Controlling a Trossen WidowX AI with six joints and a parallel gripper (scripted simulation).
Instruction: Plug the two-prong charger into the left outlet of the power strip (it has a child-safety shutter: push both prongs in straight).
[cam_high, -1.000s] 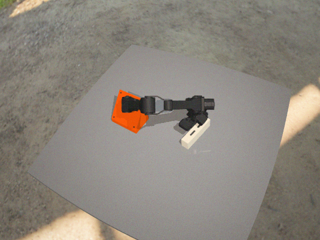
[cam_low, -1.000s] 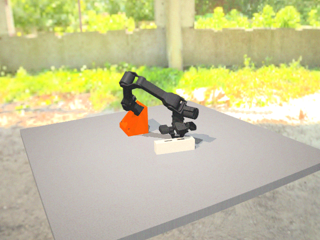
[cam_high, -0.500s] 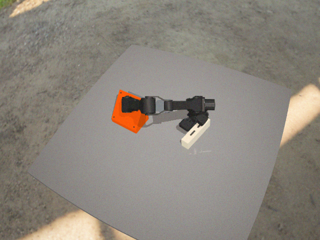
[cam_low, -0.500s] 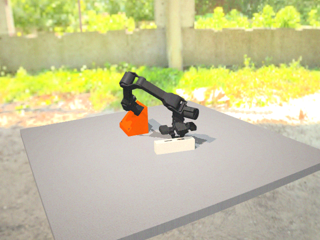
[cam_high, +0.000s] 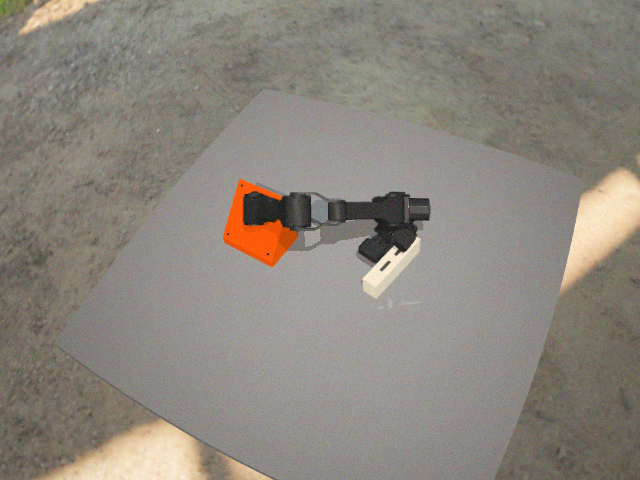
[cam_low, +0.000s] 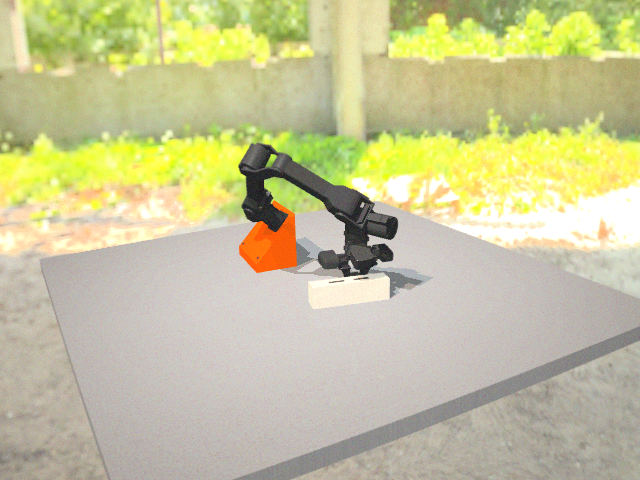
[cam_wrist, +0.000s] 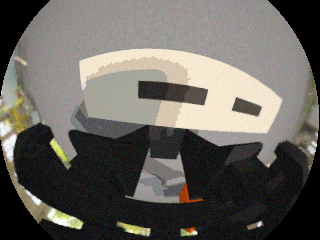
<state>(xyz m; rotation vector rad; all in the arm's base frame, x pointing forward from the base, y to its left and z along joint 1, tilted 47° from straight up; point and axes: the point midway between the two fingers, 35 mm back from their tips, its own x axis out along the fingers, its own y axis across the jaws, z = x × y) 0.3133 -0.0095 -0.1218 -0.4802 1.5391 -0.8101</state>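
The grey charger lies 2 cm ahead of my gripper tip and 1 cm above it.
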